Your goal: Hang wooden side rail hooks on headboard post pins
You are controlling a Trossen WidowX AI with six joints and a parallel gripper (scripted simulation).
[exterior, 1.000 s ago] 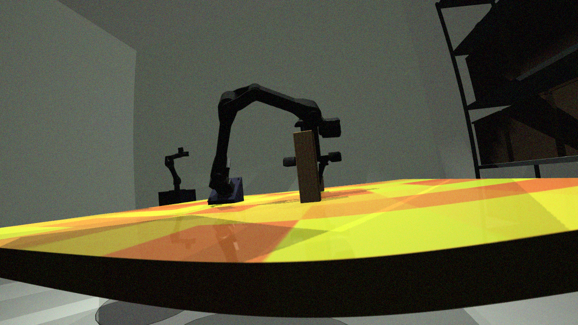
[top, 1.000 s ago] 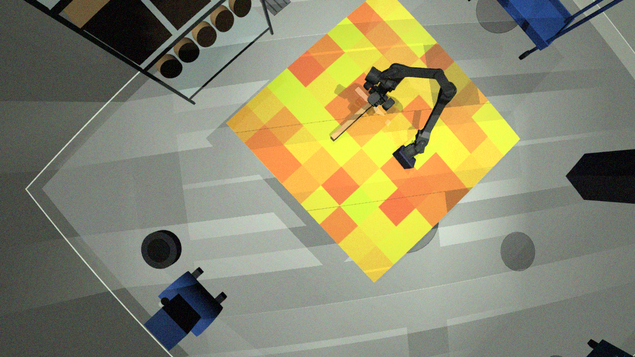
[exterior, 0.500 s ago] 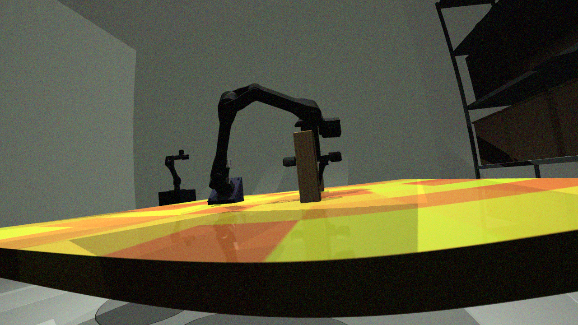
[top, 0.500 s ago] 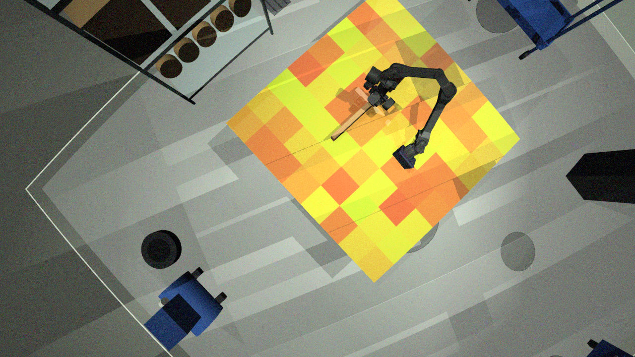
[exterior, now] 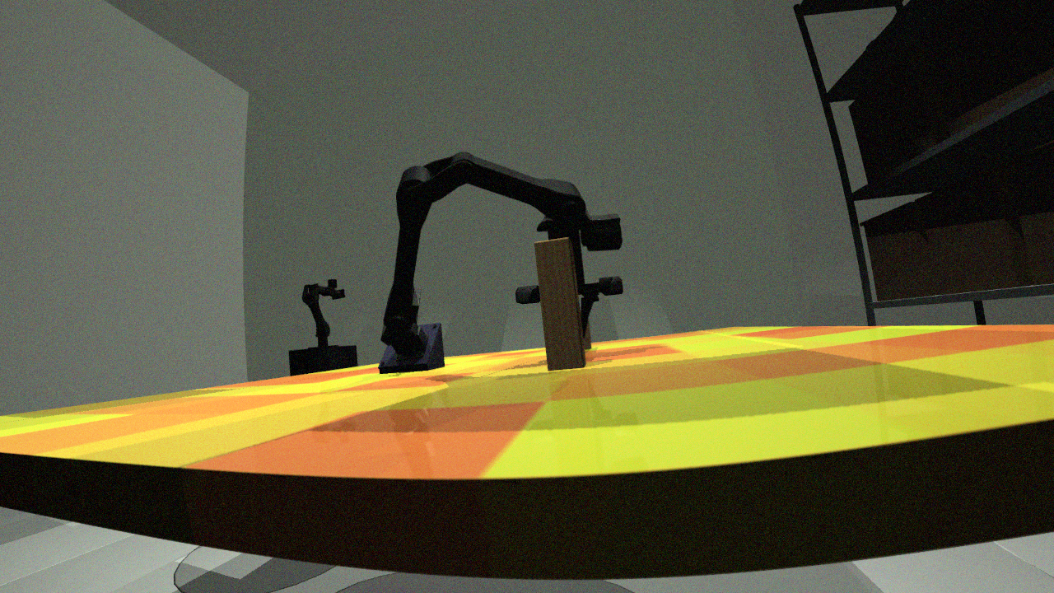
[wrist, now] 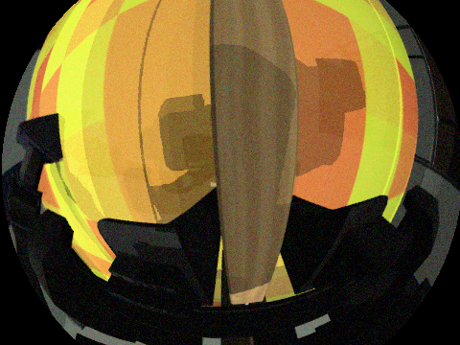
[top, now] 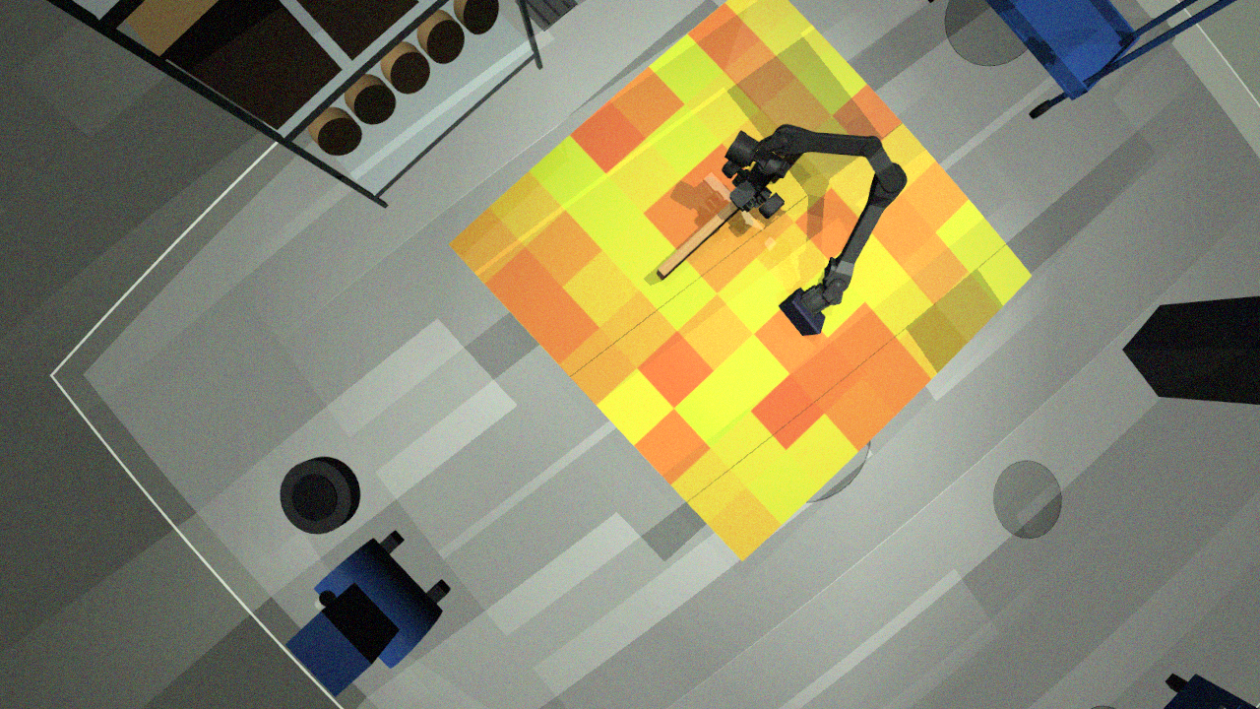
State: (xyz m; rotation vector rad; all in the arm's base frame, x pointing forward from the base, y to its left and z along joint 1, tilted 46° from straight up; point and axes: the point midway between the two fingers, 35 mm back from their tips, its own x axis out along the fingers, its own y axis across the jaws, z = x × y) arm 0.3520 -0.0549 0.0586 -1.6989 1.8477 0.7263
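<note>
Now: gripper tip 140 mm to the left of the headboard post and 40 mm below it.
</note>
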